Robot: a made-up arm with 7 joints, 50 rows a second.
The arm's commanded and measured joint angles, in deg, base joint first. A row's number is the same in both.
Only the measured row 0 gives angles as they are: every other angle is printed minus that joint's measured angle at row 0.
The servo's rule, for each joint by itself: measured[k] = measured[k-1] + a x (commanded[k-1-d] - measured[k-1]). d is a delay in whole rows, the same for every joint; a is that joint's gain. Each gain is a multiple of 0.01, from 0.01 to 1. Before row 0 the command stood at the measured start. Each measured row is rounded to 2 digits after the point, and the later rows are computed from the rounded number. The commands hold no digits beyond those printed.
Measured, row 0:
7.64, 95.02, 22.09, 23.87, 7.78, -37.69, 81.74
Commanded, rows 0 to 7:
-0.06, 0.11, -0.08, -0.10, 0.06, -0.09, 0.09
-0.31, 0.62, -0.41, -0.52, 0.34, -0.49, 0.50
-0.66, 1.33, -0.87, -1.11, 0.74, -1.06, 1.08
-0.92, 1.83, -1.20, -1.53, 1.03, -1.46, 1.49
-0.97, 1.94, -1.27, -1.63, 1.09, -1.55, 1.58
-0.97, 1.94, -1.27, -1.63, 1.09, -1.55, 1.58
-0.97, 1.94, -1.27, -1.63, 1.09, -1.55, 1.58
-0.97, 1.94, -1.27, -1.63, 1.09, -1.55, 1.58
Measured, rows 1 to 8:
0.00, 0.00, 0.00, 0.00, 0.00, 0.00, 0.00
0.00, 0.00, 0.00, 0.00, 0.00, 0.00, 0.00
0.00, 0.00, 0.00, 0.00, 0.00, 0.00, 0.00
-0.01, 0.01, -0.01, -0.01, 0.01, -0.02, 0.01
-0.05, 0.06, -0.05, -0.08, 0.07, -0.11, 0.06
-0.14, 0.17, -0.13, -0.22, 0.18, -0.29, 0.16
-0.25, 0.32, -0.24, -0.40, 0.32, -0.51, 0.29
-0.35, 0.47, -0.34, -0.57, 0.45, -0.71, 0.42
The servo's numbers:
d 3
a 0.14 0.09 0.10 0.14 0.17 0.19 0.10

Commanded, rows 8 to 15:
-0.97, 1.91, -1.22, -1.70, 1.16, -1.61, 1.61
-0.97, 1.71, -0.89, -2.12, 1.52, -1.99, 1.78
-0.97, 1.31, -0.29, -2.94, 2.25, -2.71, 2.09
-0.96, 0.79, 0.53, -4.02, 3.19, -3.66, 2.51
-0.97, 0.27, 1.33, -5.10, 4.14, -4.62, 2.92
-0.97, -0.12, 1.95, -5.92, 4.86, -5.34, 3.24
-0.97, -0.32, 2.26, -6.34, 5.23, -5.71, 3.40
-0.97, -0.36, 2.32, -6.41, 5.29, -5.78, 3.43
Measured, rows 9 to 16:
-0.44, 0.60, -0.43, -0.72, 0.56, -0.87, 0.54
-0.51, 0.72, -0.51, -0.85, 0.65, -1.00, 0.64
-0.57, 0.83, -0.59, -0.96, 0.72, -1.10, 0.73
-0.63, 0.93, -0.65, -1.06, 0.79, -1.20, 0.82
-0.68, 1.00, -0.67, -1.21, 0.91, -1.35, 0.92
-0.72, 1.03, -0.63, -1.45, 1.14, -1.61, 1.04
-0.75, 1.01, -0.51, -1.81, 1.49, -2.00, 1.19
-0.78, 0.94, -0.33, -2.27, 1.94, -2.50, 1.36

